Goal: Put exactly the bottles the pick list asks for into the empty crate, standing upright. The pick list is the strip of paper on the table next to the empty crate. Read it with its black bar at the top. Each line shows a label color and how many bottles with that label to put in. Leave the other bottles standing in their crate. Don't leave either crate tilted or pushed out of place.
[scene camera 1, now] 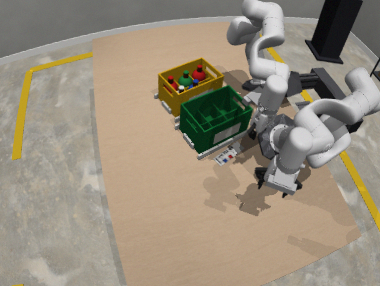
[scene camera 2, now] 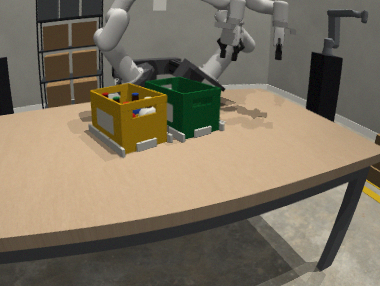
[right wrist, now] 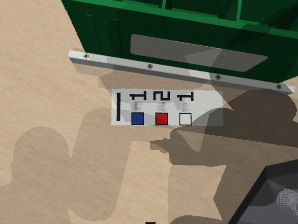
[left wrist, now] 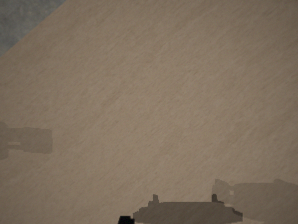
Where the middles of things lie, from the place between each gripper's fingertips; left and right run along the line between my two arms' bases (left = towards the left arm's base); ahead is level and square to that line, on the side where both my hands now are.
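There is the yellow crate (scene camera 2: pixel 115 120), and my right gripper is far to the left of it, a good way short of it and a good way above it. The green crate (scene camera 1: pixel 211 104) is 11 cm ahead of my right hand, 23 cm to the right of it and 20 cm below it. As for the pick list (right wrist: pixel 145 107), it is 5 cm ahead of my right hand, 10 cm to the right of it and 29 cm below it.
Taking the pick list again, my left hand is 5 cm short of it, 35 cm to the left of it and 30 cm above it. From my left hand, the yellow crate is a good way ahead, far to the right and a good way below, while the green crate is 11 cm ahead, 48 cm to the right and 22 cm below.
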